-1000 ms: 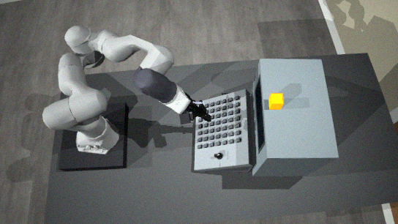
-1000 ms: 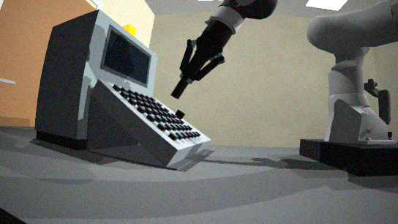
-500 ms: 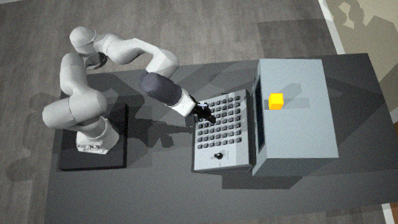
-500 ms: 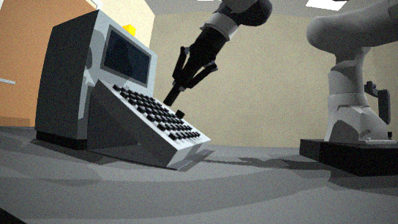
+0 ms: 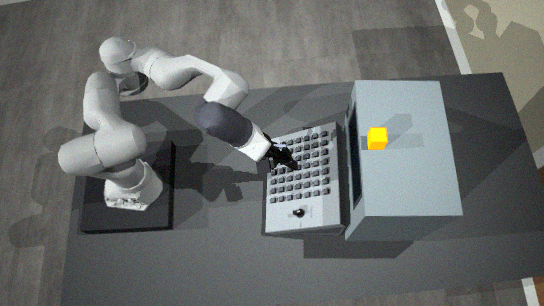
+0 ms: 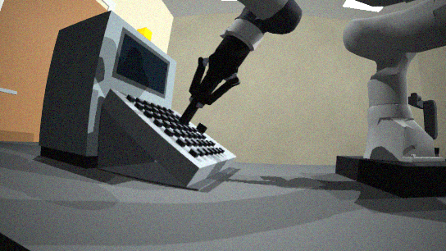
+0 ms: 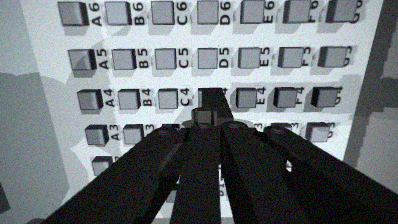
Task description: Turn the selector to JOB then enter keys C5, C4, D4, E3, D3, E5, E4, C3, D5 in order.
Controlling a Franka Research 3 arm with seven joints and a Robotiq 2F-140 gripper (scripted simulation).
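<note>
My hand is 6 cm above the E5 key, 3 cm to the left of it and 1 cm past it. From my hand the other things lie so: C6 key (7 cm to the right, 5 cm ahead, 2 cm below); E6 key (7 cm to the right, 6 cm below, 1 cm behind); D6 key (7 cm to the right, 4 cm below, 2 cm ahead).
</note>
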